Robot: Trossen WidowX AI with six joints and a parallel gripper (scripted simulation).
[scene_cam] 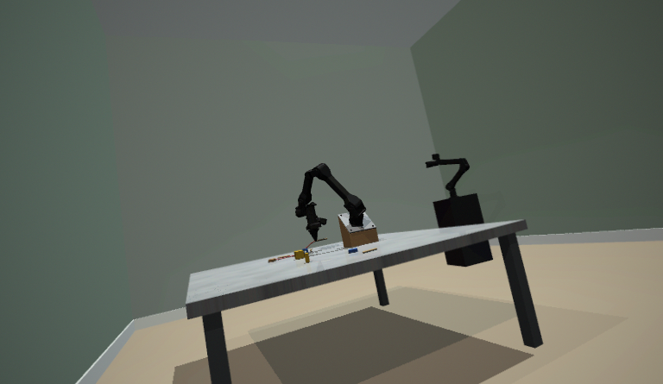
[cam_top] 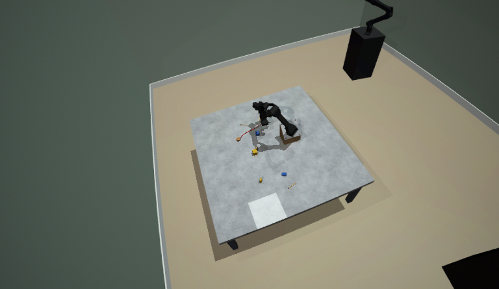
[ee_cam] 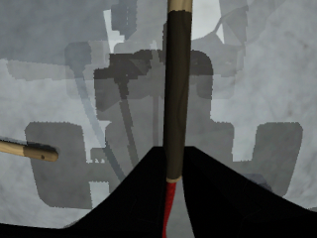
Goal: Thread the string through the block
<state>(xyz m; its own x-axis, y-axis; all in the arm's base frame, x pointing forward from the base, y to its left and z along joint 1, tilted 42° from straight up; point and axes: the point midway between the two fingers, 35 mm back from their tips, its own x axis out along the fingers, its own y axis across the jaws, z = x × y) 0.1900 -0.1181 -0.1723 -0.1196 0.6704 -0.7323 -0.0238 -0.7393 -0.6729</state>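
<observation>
Now: gripper tip 10 mm past the thin wooden stick. The rest, counted from my gripper tip: round wooden button: 270 mm ahead, 90 mm to the left, 50 mm below; then blue cube: 80 mm ahead, 70 mm to the left, 40 mm below.
</observation>
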